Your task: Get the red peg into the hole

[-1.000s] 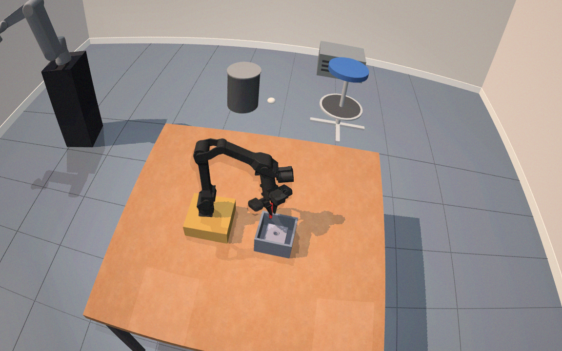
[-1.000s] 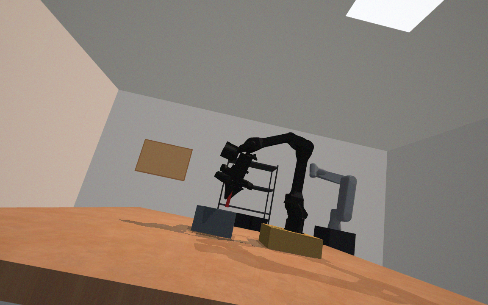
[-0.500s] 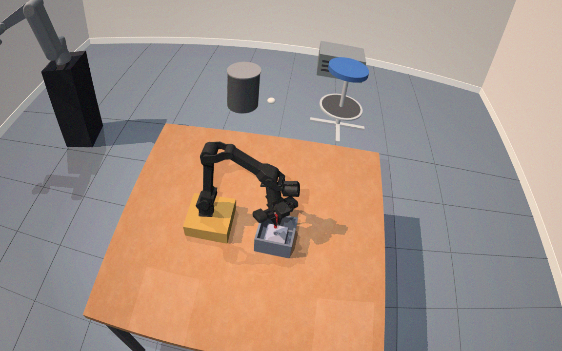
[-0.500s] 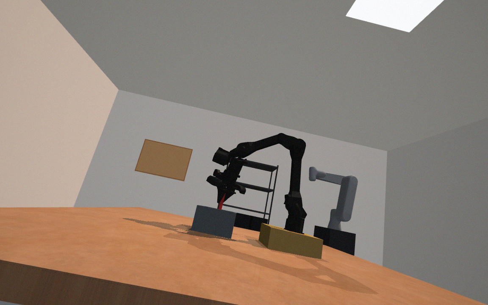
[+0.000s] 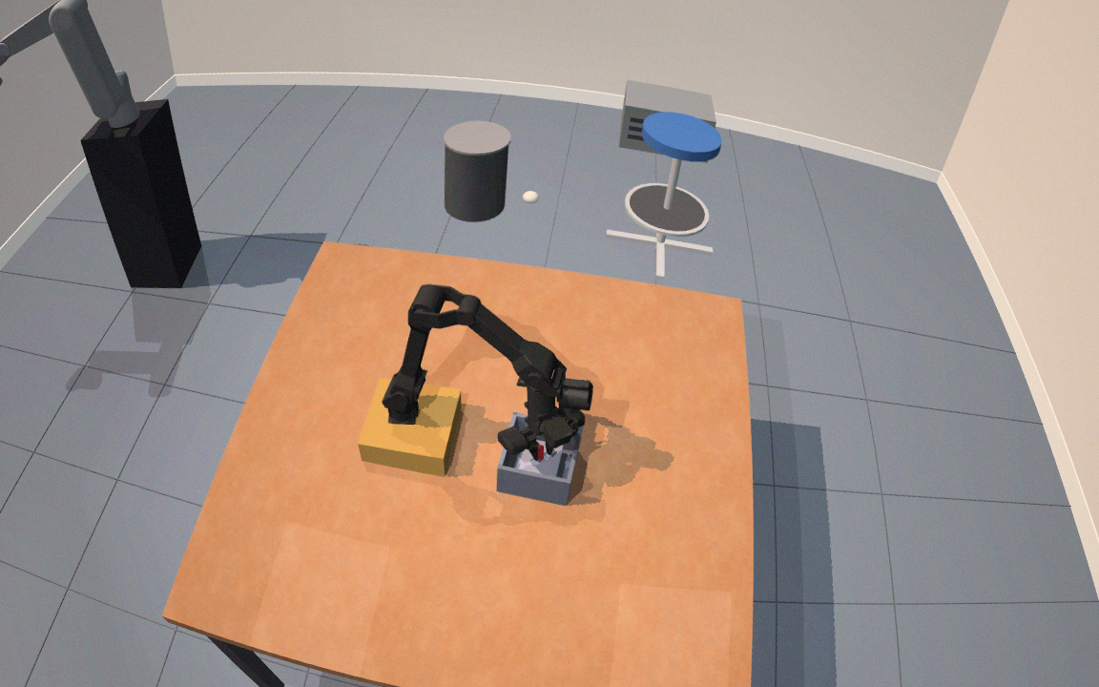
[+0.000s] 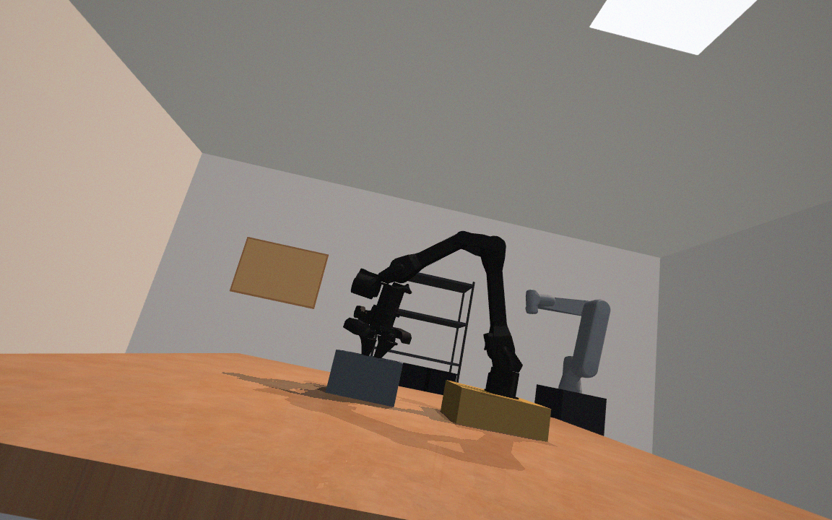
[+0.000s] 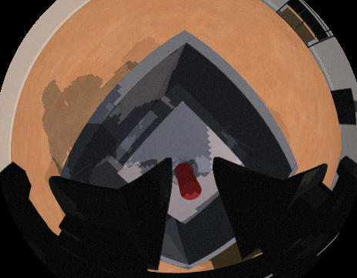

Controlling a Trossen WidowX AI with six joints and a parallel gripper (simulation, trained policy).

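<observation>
Now: gripper tip 10 mm to the right of the red peg and 20 mm above it. From my gripper tip the other things lie so: grey box: 10 mm to the left, 50 mm below; then plate: 10 mm to the left, 30 mm below.
</observation>
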